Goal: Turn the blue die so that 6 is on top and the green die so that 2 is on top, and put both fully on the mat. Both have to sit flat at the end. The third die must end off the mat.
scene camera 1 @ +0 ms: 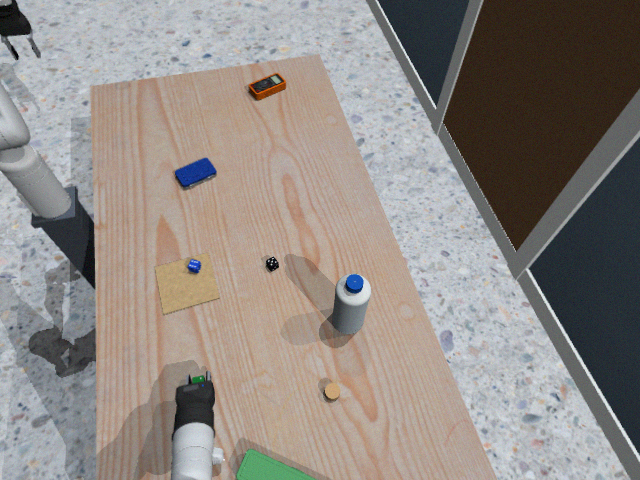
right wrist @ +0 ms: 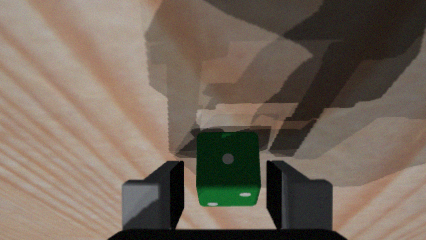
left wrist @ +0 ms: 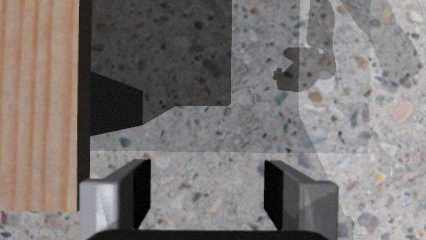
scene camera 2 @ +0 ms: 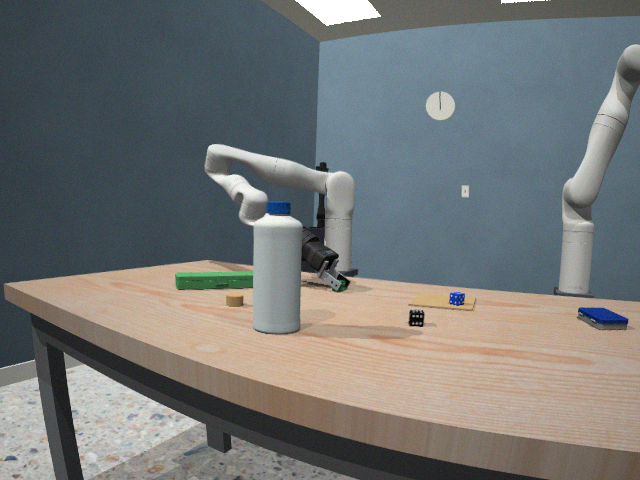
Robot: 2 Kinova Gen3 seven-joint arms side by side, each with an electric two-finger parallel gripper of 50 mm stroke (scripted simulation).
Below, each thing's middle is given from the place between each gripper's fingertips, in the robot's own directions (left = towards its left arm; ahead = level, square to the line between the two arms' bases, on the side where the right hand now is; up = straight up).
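Labels:
Green die [right wrist: 227,165]: 1 cm below my right hand [scene camera 1: 198,376]. Counted from that same right hand, the green case [scene camera 2: 184,280] is 16 cm ahead, 25 cm to the right and 1 cm below; the white bottle [scene camera 2: 277,255] is 8 cm to the left, 37 cm ahead and 8 cm above; the tan mat [scene camera 1: 179,288] is 1 cm behind, 27 cm to the left and 2 cm below.
From my left hand, the blue box [scene camera 1: 193,174] is 40 cm to the right, 41 cm ahead and 17 cm below; the tan mat is 35 cm ahead, 75 cm to the right and 18 cm below; the green die is 36 cm ahead, 102 cm to the right and 17 cm below; the white bottle is 73 cm ahead, 94 cm to the right and 8 cm below.

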